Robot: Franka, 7 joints.
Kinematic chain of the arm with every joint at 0, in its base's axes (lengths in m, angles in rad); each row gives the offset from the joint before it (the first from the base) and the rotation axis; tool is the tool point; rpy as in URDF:
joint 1: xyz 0 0 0.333 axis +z
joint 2: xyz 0 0 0 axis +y
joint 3: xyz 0 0 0.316 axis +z
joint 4: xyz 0.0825 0 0 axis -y
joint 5: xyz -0.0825 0 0.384 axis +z
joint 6: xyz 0 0 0 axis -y
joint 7: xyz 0.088 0 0 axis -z
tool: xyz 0 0 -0.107 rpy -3.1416 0 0
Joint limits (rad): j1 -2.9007..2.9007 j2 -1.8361..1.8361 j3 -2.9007..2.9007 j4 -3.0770..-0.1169 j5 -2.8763..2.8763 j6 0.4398..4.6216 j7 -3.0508..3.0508
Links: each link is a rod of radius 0.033 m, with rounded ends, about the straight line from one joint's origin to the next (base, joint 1, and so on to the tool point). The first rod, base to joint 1, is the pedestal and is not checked.
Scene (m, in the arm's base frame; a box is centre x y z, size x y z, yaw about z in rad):
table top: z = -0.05
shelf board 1: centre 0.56 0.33 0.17 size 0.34 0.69 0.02 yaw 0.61
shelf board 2: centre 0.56 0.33 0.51 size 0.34 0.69 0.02 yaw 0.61
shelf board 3: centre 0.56 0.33 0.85 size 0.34 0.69 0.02 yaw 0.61
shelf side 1: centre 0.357 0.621 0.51 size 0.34 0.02 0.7 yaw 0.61
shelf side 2: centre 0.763 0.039 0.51 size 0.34 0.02 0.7 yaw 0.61
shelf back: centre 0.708 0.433 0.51 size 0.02 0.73 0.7 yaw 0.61
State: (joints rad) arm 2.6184 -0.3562 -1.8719 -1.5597 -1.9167 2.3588 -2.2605
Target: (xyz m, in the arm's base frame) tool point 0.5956 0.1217 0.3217
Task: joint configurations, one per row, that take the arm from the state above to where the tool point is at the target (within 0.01 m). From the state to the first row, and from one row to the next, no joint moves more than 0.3 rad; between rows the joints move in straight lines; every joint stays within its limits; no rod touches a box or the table.
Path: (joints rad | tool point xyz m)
1: 2.5318 -0.1163 -2.0524 -1.7341 -1.8404 2.2115 -2.2614 | 0.5840 0.2323 0.6166
2: 2.4452 0.1237 -2.2330 -1.9085 -1.7641 2.0643 -2.2624 | 0.5694 0.0957 0.6151
3: 2.3587 0.3636 -2.4135 -2.0830 -1.6879 1.9170 -2.2633 | 0.5016 -0.0423 0.6386
4: 2.3824 0.3590 -2.3905 -2.2932 -1.7324 2.0122 -2.2624 | 0.4930 -0.0324 0.5272
5: 2.4062 0.3544 -2.3676 -2.5034 -1.7770 2.1074 -2.2614 | 0.4585 -0.0228 0.4194
6: 2.4300 0.3498 -2.3446 -2.7136 -1.8216 2.2026 -2.2605 | 0.3991 -0.0156 0.3217
7: 2.4238 0.0732 -2.2748 -2.4897 -1.8472 2.2477 -2.2605 | 0.4700 0.0413 0.3145
8: 2.4176 -0.2034 -2.2051 -2.2657 -1.8727 2.2927 -2.2605 | 0.5344 0.0909 0.3149
9: 2.4115 -0.4799 -2.1353 -2.0418 -1.8983 2.3378 -2.2605 | 0.5956 0.1217 0.3217

